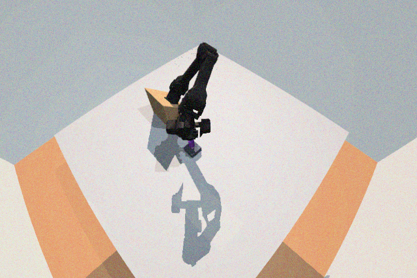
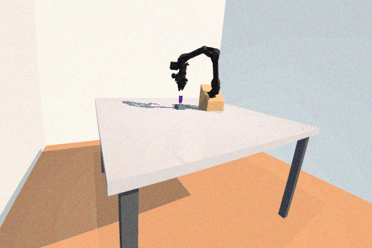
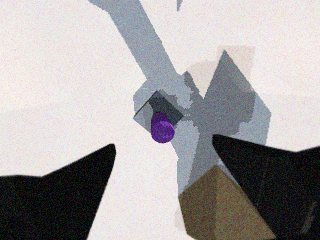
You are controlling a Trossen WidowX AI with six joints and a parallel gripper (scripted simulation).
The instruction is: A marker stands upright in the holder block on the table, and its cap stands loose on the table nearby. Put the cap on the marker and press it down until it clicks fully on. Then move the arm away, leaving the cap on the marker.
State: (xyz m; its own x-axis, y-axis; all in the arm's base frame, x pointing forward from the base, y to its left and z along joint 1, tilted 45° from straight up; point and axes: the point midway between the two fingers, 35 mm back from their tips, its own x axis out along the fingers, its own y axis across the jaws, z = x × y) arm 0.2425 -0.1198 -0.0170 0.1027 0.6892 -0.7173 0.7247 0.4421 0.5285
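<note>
Right now my gripper tip is 70 mm above the purple cap. The rest, counted from my gripper tip: grey holder block (130 mm below).
</note>
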